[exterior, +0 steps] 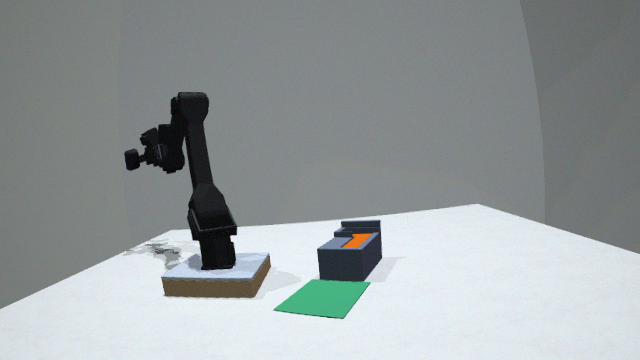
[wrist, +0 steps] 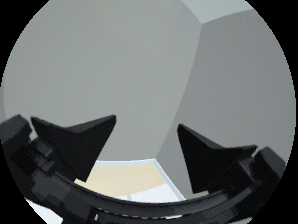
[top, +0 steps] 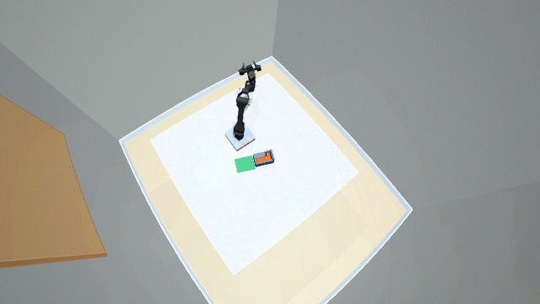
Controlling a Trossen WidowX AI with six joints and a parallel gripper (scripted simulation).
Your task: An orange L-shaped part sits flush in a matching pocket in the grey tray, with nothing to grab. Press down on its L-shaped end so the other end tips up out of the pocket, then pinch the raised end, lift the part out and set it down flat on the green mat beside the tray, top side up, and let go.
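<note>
My gripper tip is now 63 cm short of the orange L-shaped part, 43 cm to the left of it and 28 cm above it. The rest, counted from my gripper tip: green mat (54 cm ahead, 58 cm to the right, 34 cm below); then grey tray (62 cm ahead, 44 cm to the right, 34 cm below).
</note>
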